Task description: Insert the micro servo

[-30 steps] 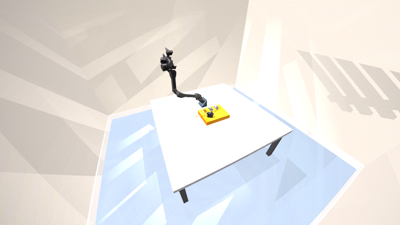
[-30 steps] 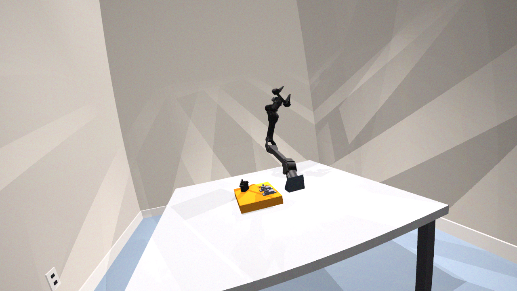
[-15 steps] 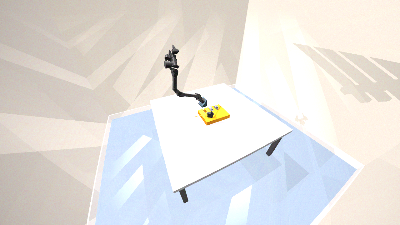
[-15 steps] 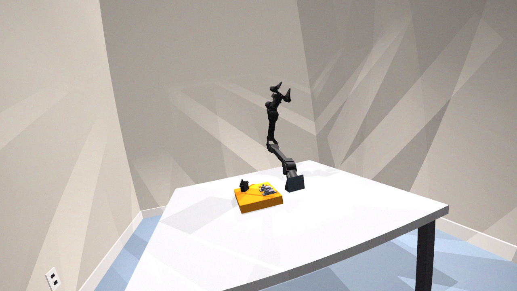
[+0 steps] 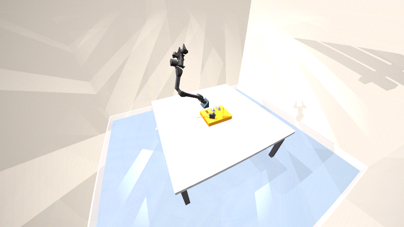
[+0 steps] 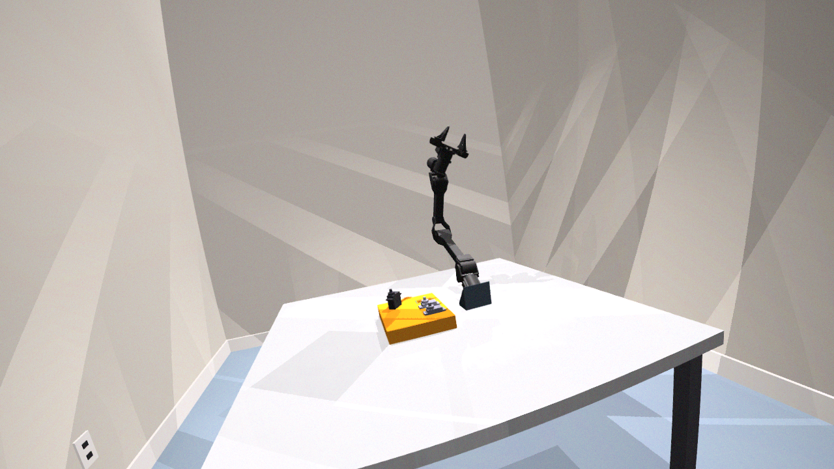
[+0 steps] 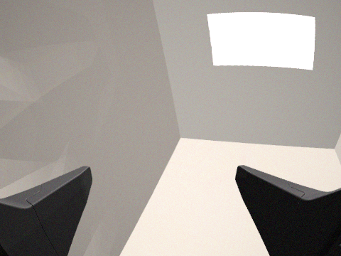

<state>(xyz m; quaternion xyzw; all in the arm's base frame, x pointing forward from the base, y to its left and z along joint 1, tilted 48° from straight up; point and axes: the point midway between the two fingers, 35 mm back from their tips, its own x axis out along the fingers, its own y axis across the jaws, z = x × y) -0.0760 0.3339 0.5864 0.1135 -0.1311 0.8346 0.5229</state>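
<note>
The orange deck is 420 mm ahead of my gripper tip, 200 mm to the left of it and 700 mm below it.
</note>
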